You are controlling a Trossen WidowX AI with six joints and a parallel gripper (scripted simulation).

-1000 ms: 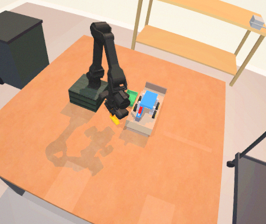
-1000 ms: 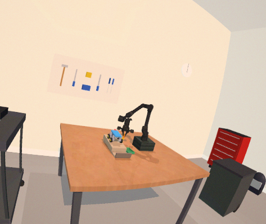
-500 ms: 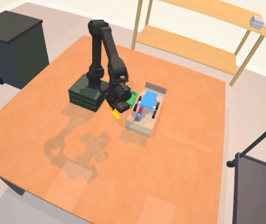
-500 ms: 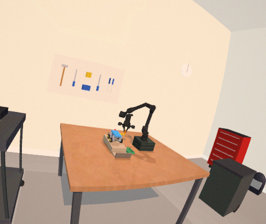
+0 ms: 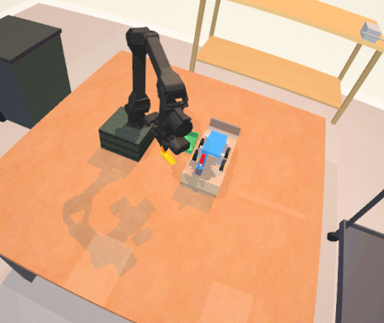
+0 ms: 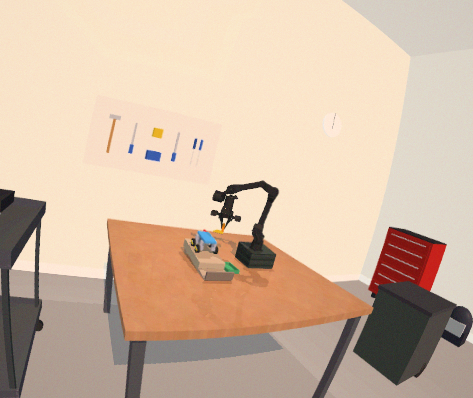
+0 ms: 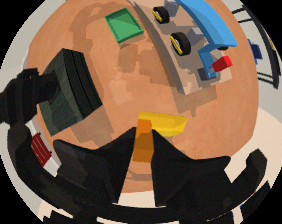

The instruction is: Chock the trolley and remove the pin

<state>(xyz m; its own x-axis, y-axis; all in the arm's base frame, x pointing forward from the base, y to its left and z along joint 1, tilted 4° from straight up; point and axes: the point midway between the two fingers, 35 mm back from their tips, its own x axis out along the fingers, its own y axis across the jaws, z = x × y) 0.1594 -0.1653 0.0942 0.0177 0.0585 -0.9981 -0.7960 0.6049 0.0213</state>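
Now: the yellow chock 20 mm ahead of my gripper tip, 10 mm to the right of it and 10 mm below it. Also, from my gripper tip: blue trolley: 170 mm ahead, 100 mm to the left, 60 mm below; then red-headed stop pin: 140 mm ahead, 40 mm below, 10 mm to the left; then beige ramp: 170 mm ahead, 120 mm below, 110 mm to the left.
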